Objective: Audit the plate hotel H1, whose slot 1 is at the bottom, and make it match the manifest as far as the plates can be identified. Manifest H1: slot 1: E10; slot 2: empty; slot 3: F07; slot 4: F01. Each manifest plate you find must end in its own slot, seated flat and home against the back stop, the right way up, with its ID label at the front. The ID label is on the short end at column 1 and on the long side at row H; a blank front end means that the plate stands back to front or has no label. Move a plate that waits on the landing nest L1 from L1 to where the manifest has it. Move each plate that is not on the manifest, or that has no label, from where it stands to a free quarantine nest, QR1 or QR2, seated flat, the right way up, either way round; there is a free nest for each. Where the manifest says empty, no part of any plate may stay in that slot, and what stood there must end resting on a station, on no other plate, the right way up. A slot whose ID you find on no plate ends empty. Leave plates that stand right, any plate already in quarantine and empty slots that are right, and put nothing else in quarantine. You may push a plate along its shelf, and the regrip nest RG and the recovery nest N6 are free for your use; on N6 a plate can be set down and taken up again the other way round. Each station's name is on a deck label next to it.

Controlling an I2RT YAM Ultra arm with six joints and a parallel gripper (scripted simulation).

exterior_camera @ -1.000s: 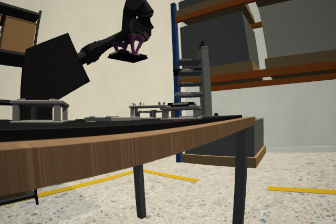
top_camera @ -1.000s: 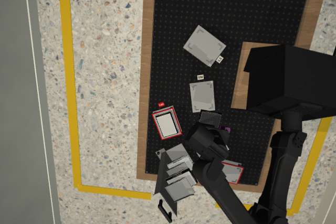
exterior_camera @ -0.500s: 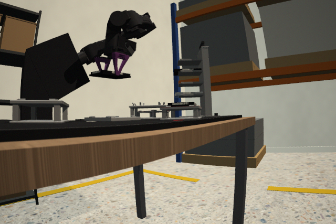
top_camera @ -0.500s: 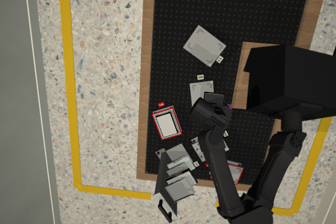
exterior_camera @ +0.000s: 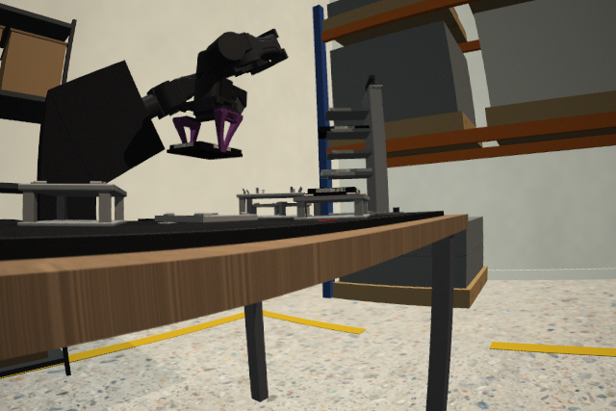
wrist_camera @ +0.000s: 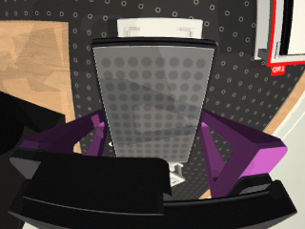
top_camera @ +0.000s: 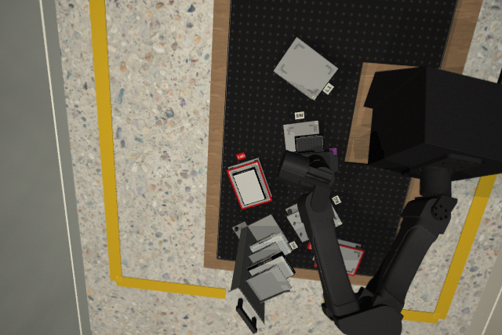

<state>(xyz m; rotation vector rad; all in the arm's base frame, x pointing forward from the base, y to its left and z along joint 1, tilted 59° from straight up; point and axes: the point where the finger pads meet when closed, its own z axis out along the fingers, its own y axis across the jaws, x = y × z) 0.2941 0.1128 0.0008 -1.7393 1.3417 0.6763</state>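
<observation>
Now: hand 10 mm short of the recovery nest N6 and 130 mm above it. The rest, counted from my hand: landing nest L1: 60 mm ahead, 250 mm to the right, 90 mm below; regrip nest RG: 90 mm behind, 260 mm to the left, 80 mm below; quarantine nest QR1: 170 mm ahead, 180 mm to the left, 100 mm below.
</observation>
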